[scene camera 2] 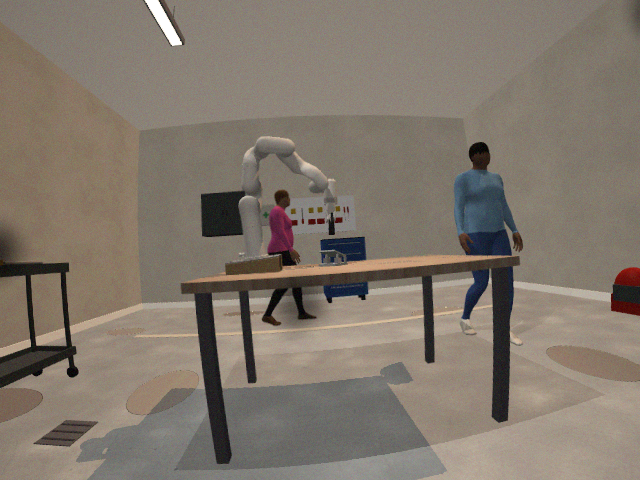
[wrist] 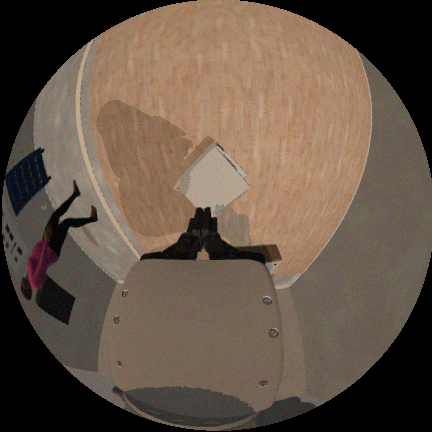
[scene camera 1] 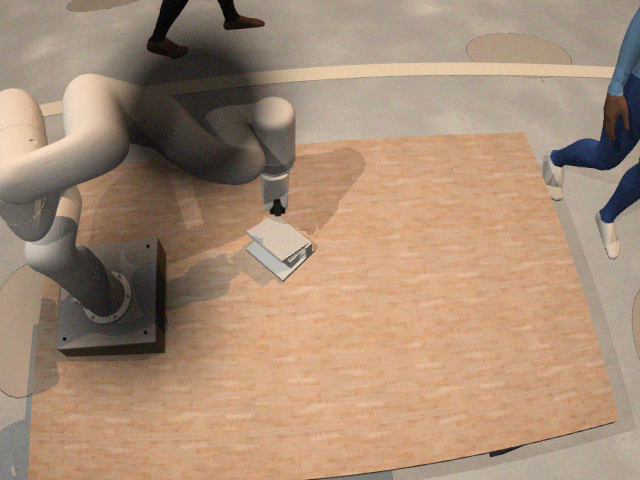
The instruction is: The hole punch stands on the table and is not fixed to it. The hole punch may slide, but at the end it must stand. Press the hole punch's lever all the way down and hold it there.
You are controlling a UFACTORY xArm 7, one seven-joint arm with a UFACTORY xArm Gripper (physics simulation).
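Frame: origin at the arm's base, x ahead, y left, z up, level; centimetres.
Seen in the pictures: gripper, fingertip midpoint: (scene camera 2: 331, 234) (wrist: 204, 216) (scene camera 1: 277, 211); arm's base at its link origin: (scene camera 2: 256, 258) (scene camera 1: 108, 298).
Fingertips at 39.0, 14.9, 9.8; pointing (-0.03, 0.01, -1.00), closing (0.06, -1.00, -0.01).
Note:
Offsets run from my fingertips to a thing's top centre, as dx, dy, dz. "pt": to the spot under its first point. Level surfaces: height alone.
The hole punch {pt +0.3, -6.4, -15.5} (scene camera 1: 283, 272) (scene camera 2: 332, 262) stands upright on the table, left of the middle in the scene camera 1 view. Its broad pale lever {-0.5, -0.4, -8.2} (scene camera 1: 279, 237) (scene camera 2: 332, 252) (wrist: 214, 179) is raised at a slant above the base, with a gap between them. My gripper (scene camera 1: 277, 212) (scene camera 2: 331, 233) (wrist: 204, 216) is shut with nothing between its fingers. It points down and hangs above the hole punch, apart from the lever. In the wrist view the fingertips overlap the lever's near corner.
The wooden table {dz -16.7} (scene camera 1: 413, 310) (scene camera 2: 413, 265) (wrist: 280, 100) carries the arm's dark base block (scene camera 1: 113, 330) (scene camera 2: 253, 266) to the left of the hole punch. A person in blue (scene camera 1: 589, 152) (scene camera 2: 480, 206) is beyond the table's right edge. A person in pink (scene camera 2: 280, 229) (wrist: 41, 265) is behind the table.

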